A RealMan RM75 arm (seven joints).
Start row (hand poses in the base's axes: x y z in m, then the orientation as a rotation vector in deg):
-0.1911 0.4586 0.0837 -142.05 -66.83 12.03
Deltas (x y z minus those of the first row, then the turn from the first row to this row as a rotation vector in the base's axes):
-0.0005 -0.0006 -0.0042 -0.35 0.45 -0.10
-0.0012 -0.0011 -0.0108 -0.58 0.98 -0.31
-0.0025 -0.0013 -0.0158 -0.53 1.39 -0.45
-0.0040 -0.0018 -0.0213 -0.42 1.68 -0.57
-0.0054 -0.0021 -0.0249 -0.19 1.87 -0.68
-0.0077 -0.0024 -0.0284 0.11 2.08 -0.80
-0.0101 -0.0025 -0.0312 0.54 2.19 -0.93
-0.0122 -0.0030 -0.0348 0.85 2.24 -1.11
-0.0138 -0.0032 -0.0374 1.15 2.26 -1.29
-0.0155 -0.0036 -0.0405 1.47 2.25 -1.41
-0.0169 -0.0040 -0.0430 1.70 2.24 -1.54
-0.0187 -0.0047 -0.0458 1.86 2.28 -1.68
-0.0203 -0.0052 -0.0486 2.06 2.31 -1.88
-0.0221 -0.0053 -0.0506 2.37 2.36 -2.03
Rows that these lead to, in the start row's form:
-0.1916 0.4580 0.0795 -142.23 -66.58 12.77
-0.1923 0.4575 0.0729 -142.33 -66.14 13.50
-0.1936 0.4573 0.0679 -142.20 -65.79 13.93
-0.1951 0.4568 0.0624 -142.06 -65.50 14.18
-0.1965 0.4565 0.0588 -141.84 -65.24 14.23
-0.1988 0.4562 0.0553 -141.56 -64.96 14.25
-0.2012 0.4561 0.0525 -141.22 -64.68 14.08
-0.2033 0.4556 0.0489 -141.03 -64.38 13.89
-0.2049 0.4554 0.0463 -140.85 -64.10 13.67
-0.2066 0.4550 0.0432 -140.64 -63.90 13.42
-0.2080 0.4546 0.0407 -140.52 -63.70 13.23
-0.2098 0.4539 0.0379 -140.43 -63.48 13.14
-0.2114 0.4534 0.0351 -140.35 -63.19 12.99
-0.2132 0.4533 0.0331 -140.14 -62.93 12.82

